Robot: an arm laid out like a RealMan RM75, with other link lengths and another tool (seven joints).
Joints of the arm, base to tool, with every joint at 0 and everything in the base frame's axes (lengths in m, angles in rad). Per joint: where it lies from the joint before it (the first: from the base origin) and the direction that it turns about. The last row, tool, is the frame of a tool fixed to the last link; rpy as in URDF.
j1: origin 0 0 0.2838 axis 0 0 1
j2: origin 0 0 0 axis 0 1 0
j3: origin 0 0 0.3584 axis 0 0 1
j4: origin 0 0 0 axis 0 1 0
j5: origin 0 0 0.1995 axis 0 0 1
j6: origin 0 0 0 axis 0 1 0
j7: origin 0 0 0.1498 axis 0 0 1
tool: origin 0.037 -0.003 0 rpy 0.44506 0 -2.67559
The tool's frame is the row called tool.
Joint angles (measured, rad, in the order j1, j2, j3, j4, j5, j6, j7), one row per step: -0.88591, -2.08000, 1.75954, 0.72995, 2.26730, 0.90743, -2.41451; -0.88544, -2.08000, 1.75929, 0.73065, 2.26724, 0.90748, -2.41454; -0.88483, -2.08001, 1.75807, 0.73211, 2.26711, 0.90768, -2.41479; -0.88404, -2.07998, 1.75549, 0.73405, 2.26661, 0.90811, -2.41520; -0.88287, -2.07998, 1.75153, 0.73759, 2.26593, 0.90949, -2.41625; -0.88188, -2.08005, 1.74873, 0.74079, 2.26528, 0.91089, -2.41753; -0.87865, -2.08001, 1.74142, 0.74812, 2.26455, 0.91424, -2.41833; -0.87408, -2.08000, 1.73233, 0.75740, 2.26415, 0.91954, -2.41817; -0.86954, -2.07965, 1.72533, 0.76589, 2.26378, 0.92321, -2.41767; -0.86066, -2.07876, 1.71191, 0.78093, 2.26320, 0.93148, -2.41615; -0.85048, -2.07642, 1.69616, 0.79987, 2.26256, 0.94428, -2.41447; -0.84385, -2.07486, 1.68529, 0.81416, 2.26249, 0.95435, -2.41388
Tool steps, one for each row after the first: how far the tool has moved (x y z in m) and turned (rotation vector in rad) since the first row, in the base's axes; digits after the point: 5 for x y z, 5 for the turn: 0.00001, -0.00004, 0.00006, 0.00021, -0.00055, 0.00007; 0.00023, 0.00003, 0.00027, 0.00100, -0.00221, 0.00039; 0.00059, 0.00024, 0.00070, 0.00245, -0.00527, 0.00155; 0.00128, 0.00050, 0.00134, 0.00428, -0.01006, 0.00342; 0.00190, 0.00061, 0.00178, 0.00542, -0.01397, 0.00505; 0.00279, 0.00081, 0.00301, 0.00803, -0.02210, 0.00789; 0.00357, 0.00079, 0.00451, 0.01011, -0.03112, 0.01094; 0.00403, 0.00079, 0.00595, 0.01252, -0.03853, 0.01263; 0.00427, 0.00062, 0.00877, 0.01609, -0.05120, 0.01689; 0.00443, 0.00053, 0.01276, 0.01916, -0.06456, 0.02154; 0.00494, 0.00044, 0.01561, 0.02080, -0.07363, 0.02396
